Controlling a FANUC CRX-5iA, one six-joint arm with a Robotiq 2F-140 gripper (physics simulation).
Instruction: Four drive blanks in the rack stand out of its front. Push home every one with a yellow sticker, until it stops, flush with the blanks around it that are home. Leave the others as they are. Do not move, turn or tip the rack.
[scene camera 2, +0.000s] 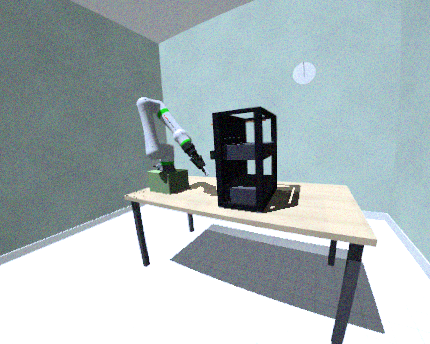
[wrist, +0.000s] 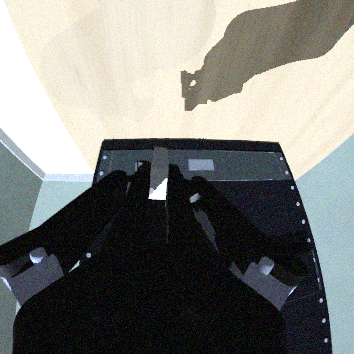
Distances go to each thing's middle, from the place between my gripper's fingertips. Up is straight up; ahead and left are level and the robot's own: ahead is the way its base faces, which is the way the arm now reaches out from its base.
Labels:
I see my gripper 280 mm short of the black rack (wrist: 255, 177), 120 mm below it and 110 mm to the right of it.

